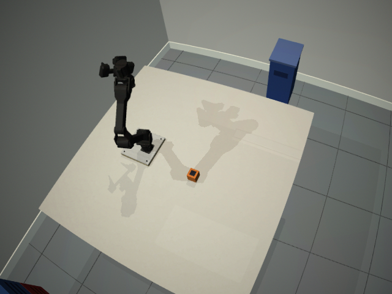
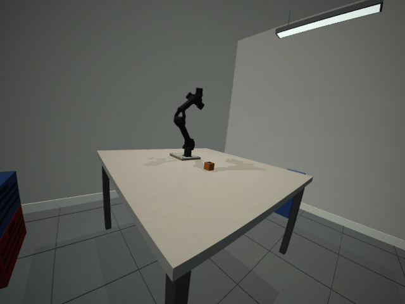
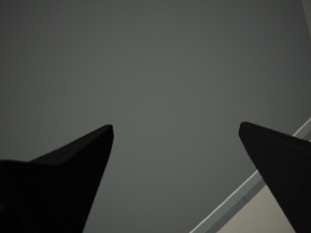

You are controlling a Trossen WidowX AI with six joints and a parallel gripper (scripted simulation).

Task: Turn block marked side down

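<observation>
Right now my gripper tip is 520 mm short of the orange block, 490 mm above it and 200 mm to the left of it.
</observation>
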